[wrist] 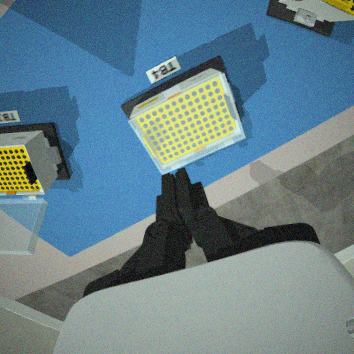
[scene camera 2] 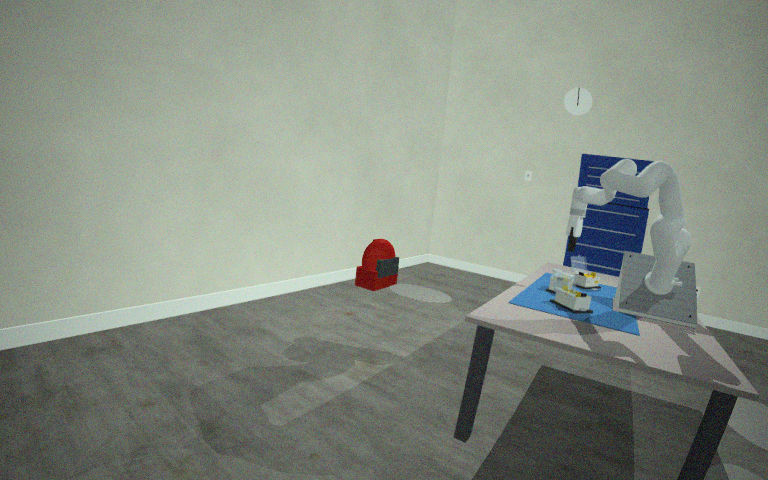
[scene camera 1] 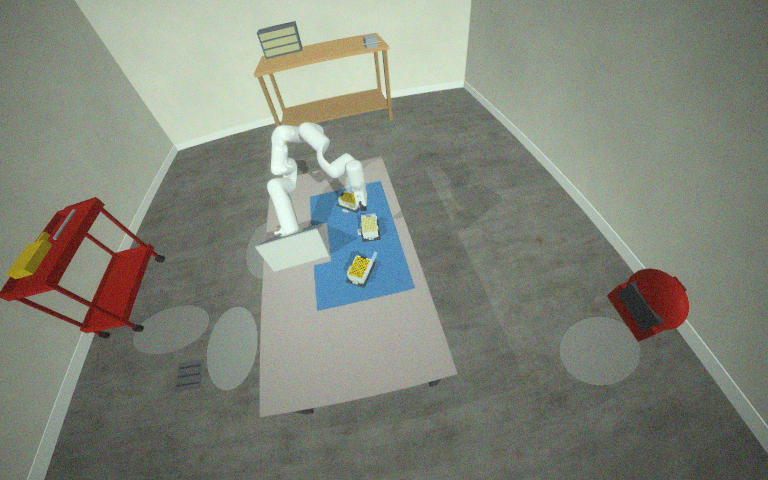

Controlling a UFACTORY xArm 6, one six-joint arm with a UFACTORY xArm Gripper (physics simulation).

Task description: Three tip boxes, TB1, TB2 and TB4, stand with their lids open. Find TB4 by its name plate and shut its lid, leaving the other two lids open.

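Frame: origin at the arm's base, x ahead, y left, z up, level; metres.
Seen in the pictures: gripper, between the fingertips: point(wrist: 180, 186) point(scene camera 2: 570, 251) point(scene camera 1: 363, 210); arm's base, origin of its link: point(scene camera 2: 658, 283) point(scene camera 1: 291, 233).
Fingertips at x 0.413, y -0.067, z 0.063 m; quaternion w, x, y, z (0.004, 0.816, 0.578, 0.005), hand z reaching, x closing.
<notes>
Pixels of each thing's top centre, then the offset from my fingertips to it. Level surfaces: height alone.
- TB4, centre of its top: point(wrist: 185, 120) point(scene camera 2: 565, 276) point(scene camera 1: 366, 222) 0.004 m ahead, 0.018 m left, 0.118 m down
- far box, centre of its top: point(scene camera 2: 576, 291) point(scene camera 1: 348, 197) 0.042 m back, 0.272 m left, 0.129 m down
- blue mat, height of its surface: 0.195 m down
- pale table, height of its surface: 0.198 m down
TB4 point(scene camera 1: 369, 226) point(scene camera 2: 560, 281) point(wrist: 185, 122) is the middle box. Its plate point(wrist: 163, 70) reads TB4, and its clear lid lies flat over the yellow rack, looking shut. My gripper point(scene camera 1: 363, 208) point(scene camera 2: 571, 250) point(wrist: 180, 186) is shut and empty, raised above the boxes; in the wrist view its tips show just below TB4's lower edge. The near box point(scene camera 1: 360, 268) point(scene camera 2: 586, 279) point(wrist: 20, 167) has its clear lid point(wrist: 22, 225) open; its plate's number is unclear. The far box point(scene camera 1: 348, 200) point(scene camera 2: 573, 300) is partly behind the gripper; its lid and number cannot be made out.
The boxes stand on a blue mat point(scene camera 1: 334, 294) point(scene camera 2: 529, 300) on the pale table point(scene camera 1: 351, 350) point(scene camera 2: 498, 318). The arm's base stands by a grey-white slanted panel point(scene camera 1: 294, 249) point(scene camera 2: 688, 283) beside the mat. A red cart point(scene camera 1: 48, 277) and a wooden shelf point(scene camera 1: 322, 53) stand off the table.
</notes>
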